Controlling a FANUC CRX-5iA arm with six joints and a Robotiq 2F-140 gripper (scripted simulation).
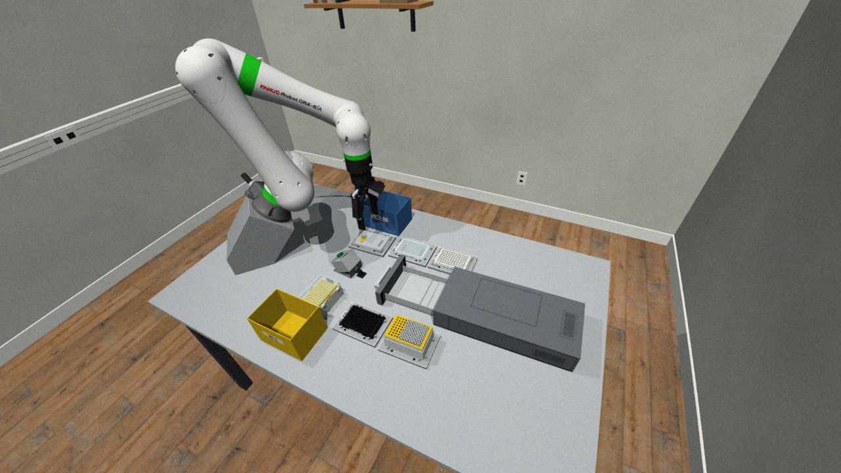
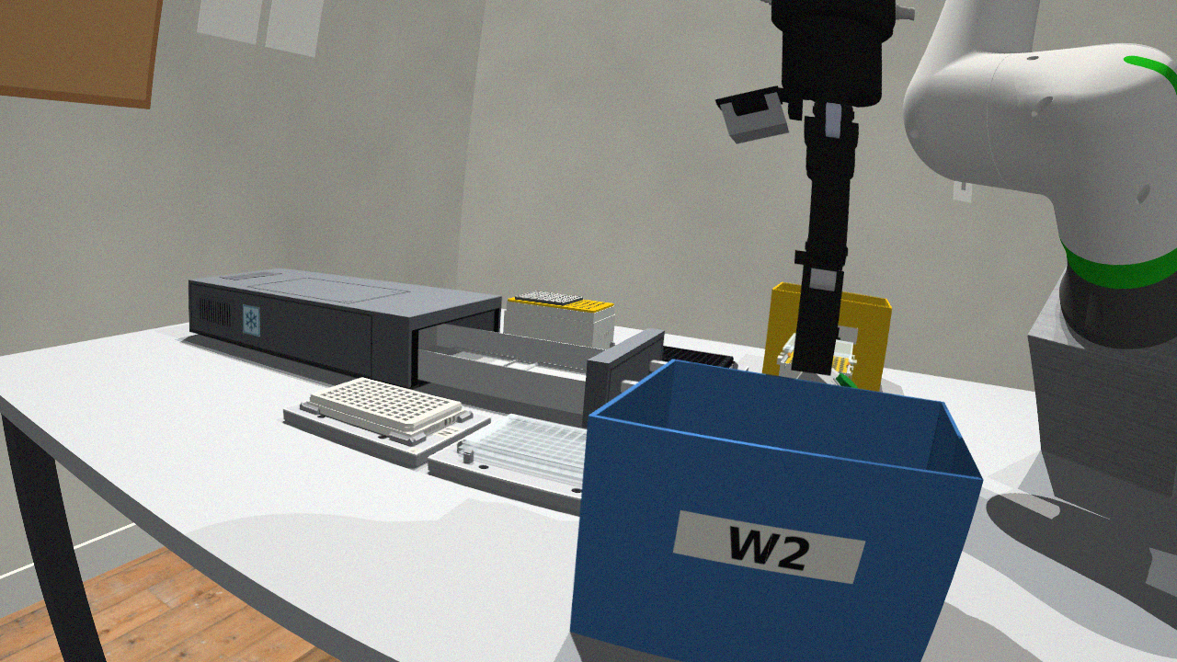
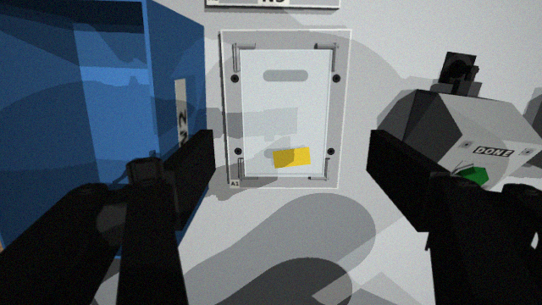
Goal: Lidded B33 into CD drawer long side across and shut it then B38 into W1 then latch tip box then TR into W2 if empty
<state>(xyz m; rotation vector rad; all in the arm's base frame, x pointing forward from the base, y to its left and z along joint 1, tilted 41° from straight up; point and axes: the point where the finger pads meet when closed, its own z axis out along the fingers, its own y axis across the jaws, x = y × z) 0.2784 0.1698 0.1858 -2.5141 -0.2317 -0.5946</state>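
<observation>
Now: the clear plate lid 12 cm below my hand. Round my hand: clear plate (17 cm ahead, 6 cm to the left, 12 cm below); then DONE key box (3 cm ahead, 16 cm to the right, 9 cm below); then blue bin W2 (4 cm behind, 14 cm to the left, 10 cm below).
</observation>
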